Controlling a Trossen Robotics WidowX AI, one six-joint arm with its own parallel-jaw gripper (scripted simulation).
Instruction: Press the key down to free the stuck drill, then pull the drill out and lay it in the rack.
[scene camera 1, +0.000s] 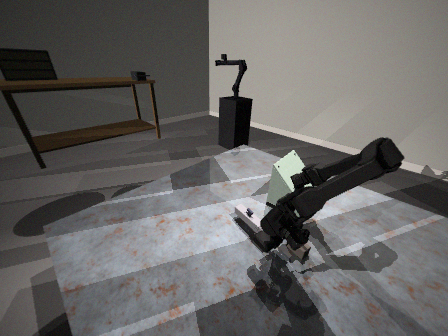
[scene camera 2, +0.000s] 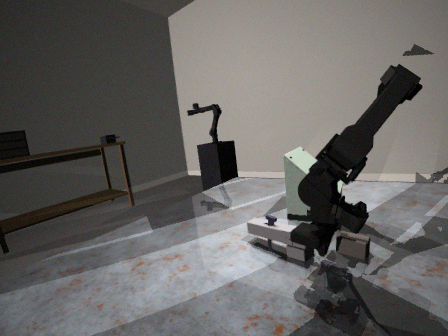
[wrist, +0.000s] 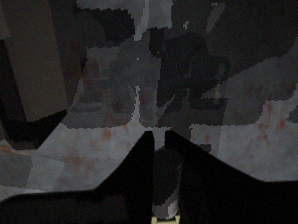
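A rack (scene camera 2: 352, 244) is present, and a drill is held by the gripper (scene camera 2: 323, 254). Scene camera 1 also shows the gripper (scene camera 1: 274, 247), as does the wrist view, with the gripper (wrist: 158, 137).
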